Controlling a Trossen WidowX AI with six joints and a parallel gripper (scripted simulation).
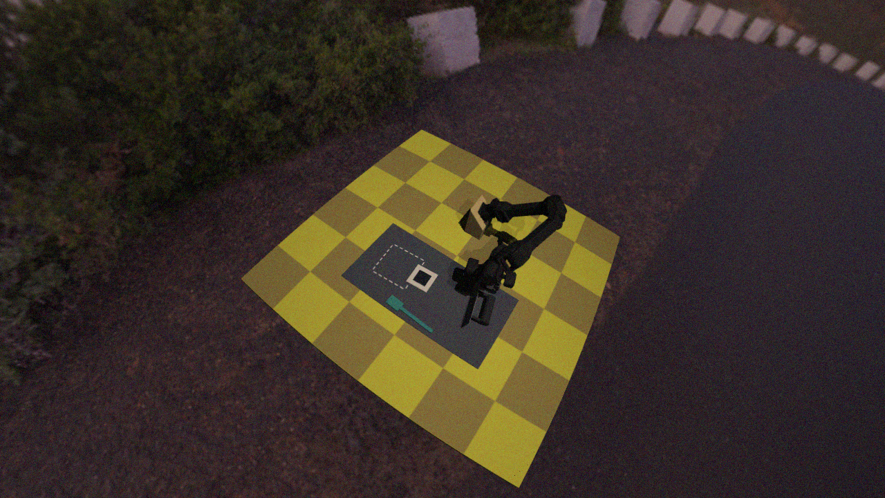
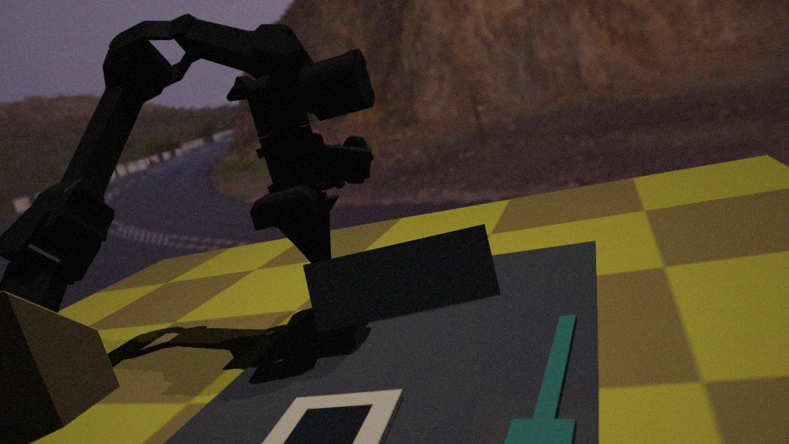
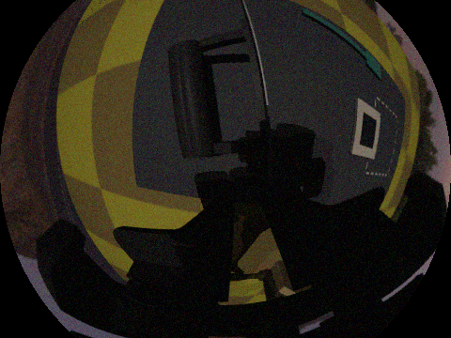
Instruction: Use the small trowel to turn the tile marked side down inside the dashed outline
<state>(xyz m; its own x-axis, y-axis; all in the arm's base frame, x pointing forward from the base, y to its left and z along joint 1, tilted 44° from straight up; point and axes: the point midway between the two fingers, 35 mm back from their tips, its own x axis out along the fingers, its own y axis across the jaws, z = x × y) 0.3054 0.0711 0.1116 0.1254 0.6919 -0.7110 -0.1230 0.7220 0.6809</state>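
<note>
Right now the grey mat is 19 cm to the right of my gripper tip, 9 cm ahead of it and 8 cm below it. Also, from my gripper tip: tile 24 cm to the right, 6 cm below, 6 cm ahead; then teal trowel 23 cm to the right, 22 cm ahead, 6 cm below.
</note>
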